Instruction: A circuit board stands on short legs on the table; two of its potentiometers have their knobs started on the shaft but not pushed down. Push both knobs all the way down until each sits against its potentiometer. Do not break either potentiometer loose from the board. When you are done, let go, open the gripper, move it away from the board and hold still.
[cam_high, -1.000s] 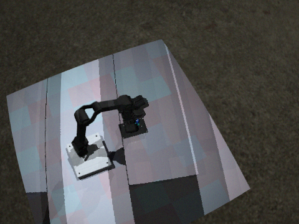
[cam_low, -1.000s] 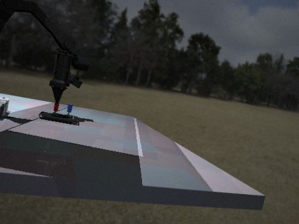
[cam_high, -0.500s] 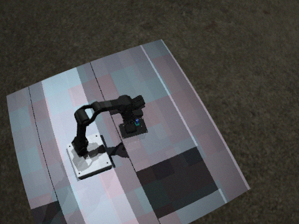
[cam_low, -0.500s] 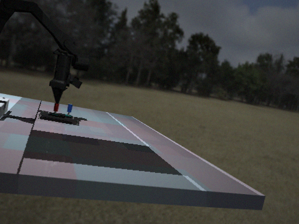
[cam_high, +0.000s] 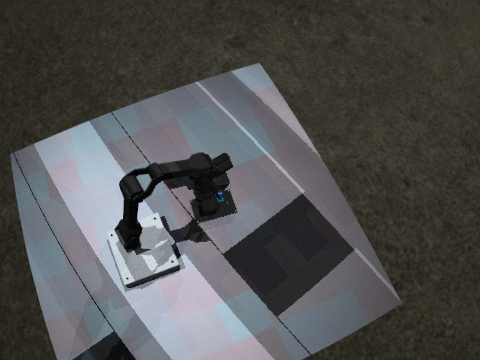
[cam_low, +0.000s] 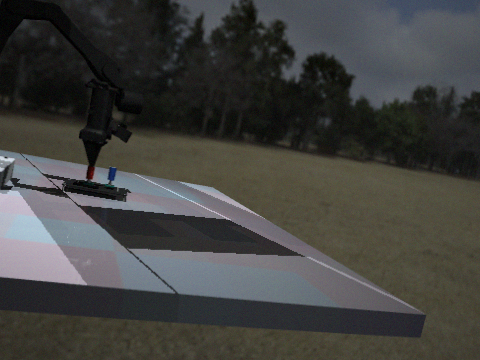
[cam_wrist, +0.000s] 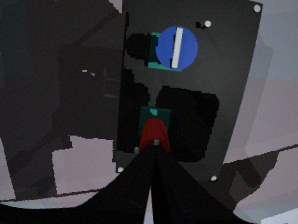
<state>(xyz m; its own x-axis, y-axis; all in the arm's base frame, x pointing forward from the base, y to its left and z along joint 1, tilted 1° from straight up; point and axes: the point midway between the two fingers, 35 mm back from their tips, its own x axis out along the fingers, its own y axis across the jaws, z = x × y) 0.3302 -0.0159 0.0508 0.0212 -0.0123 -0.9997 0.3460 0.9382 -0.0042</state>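
Now: the red knob 10 mm below my gripper tip. Also, from my gripper tip: blue knob (50 mm ahead, 20 mm to the right, 10 mm below).
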